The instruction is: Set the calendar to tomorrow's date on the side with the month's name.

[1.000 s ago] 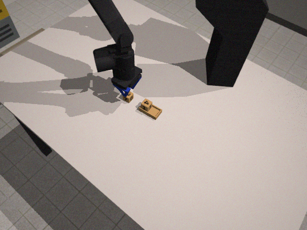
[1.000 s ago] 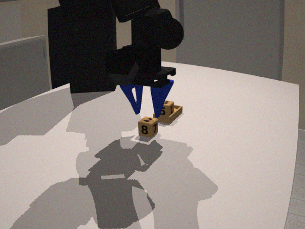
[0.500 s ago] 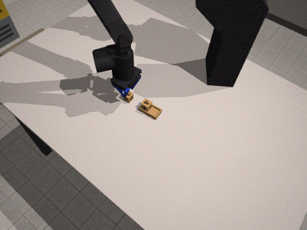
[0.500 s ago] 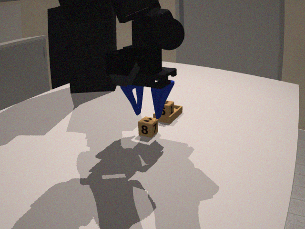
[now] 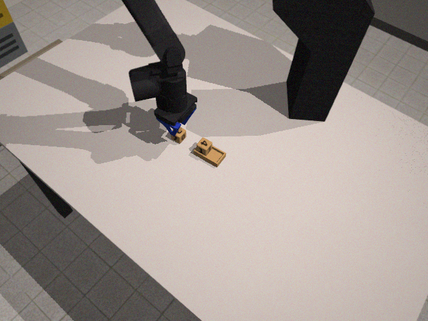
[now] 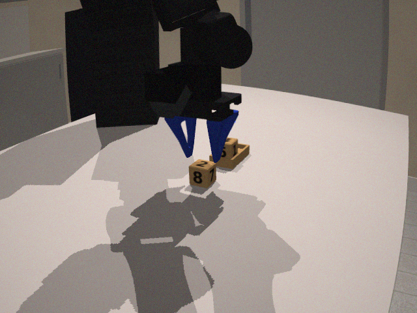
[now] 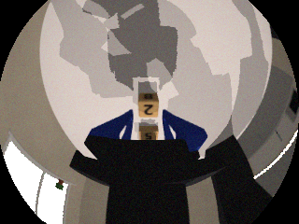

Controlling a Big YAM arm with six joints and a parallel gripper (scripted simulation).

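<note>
My hand is 3 cm above the wooden digit cube. Round my hand: wooden tray: 11 cm to the left, 4 cm below.
</note>
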